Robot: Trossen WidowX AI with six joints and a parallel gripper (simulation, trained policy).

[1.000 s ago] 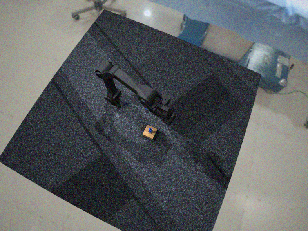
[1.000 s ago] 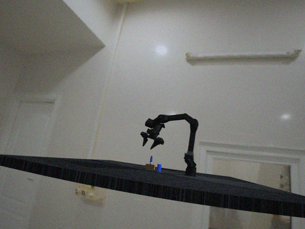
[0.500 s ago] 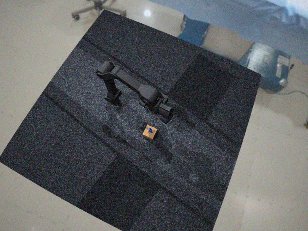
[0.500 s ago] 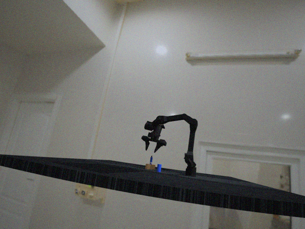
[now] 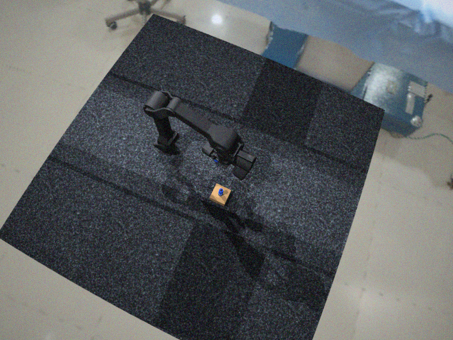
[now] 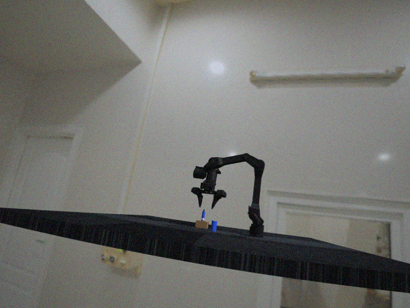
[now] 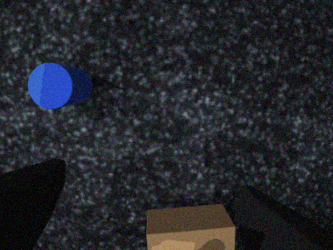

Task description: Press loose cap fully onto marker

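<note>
Now: gripper tip 6 cm past the blue cap, 4 cm to the right of it and 8 cm above it. Also, from my gripper tip: blue marker: 2 cm ahead, 10 cm to the right, 3 cm below; holder block: 2 cm ahead, 10 cm to the right, 9 cm below.
</note>
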